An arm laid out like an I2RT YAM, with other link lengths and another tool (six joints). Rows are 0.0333 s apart.
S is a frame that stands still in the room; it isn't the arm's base.
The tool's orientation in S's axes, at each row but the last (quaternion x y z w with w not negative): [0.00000, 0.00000, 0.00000, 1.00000]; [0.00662, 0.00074, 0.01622, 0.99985]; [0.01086, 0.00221, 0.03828, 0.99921]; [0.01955, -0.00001, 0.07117, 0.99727]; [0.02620, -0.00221, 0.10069, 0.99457]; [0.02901, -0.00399, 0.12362, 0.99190]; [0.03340, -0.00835, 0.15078, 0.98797]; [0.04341, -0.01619, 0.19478, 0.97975]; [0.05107, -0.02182, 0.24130, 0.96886]
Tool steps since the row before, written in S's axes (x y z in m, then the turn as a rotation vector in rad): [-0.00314, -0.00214, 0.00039, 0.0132, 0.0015, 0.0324]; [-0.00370, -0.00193, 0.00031, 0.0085, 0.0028, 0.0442]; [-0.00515, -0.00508, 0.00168, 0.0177, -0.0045, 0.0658]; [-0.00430, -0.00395, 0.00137, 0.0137, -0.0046, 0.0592]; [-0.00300, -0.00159, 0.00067, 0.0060, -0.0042, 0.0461]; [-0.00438, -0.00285, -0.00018, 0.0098, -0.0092, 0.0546]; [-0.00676, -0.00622, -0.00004, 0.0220, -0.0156, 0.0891]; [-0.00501, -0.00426, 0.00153, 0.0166, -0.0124, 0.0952]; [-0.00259, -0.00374, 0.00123, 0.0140, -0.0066, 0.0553]
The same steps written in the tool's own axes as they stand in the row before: [-0.00314, -0.00214, 0.00039, 0.0132, 0.0015, 0.0324]; [-0.00376, -0.00180, 0.00033, 0.0085, 0.0031, 0.0442]; [-0.00553, -0.00463, 0.00176, 0.0171, -0.0044, 0.0660]; [-0.00481, -0.00324, 0.00151, 0.0131, -0.0042, 0.0594]; [-0.00325, -0.00092, 0.00075, 0.0055, -0.0029, 0.0463]; [-0.00495, -0.00169, -0.00001, 0.0081, -0.0082, 0.0550]; [-0.00830, -0.00391, 0.00043, 0.0187, -0.0158, 0.0898]; [-0.00617, -0.00188, 0.00199, 0.0152, -0.0103, 0.0957]; [-0.00394, -0.00196, 0.00168, 0.0130, -0.0075, 0.0554]
